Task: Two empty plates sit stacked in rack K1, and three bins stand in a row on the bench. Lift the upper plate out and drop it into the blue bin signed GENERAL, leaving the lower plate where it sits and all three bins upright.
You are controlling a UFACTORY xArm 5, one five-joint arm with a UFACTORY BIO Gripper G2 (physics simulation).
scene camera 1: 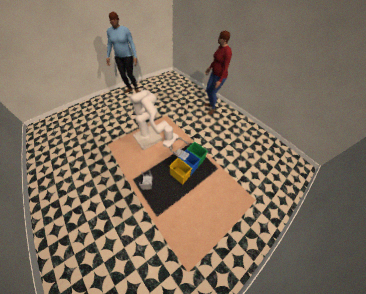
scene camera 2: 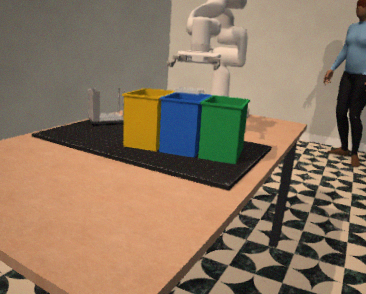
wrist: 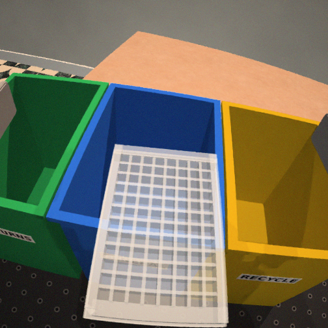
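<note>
My gripper is wide open and empty above the bins. The clear gridded upper plate is below the fingers, apart from them. In the wrist view its far end overlaps the opening of the blue bin, and its near end sticks out past the near rim. Whether it touches the rim cannot be told. The plate covers the bin's front, and the GENERAL sign does not show. Rack K1 stands apart; the lower plate in it is too small to make out.
The yellow RECYCLE bin and the green bin stand upright on either side of the blue bin, on a black mat. Two people stand beyond the bench.
</note>
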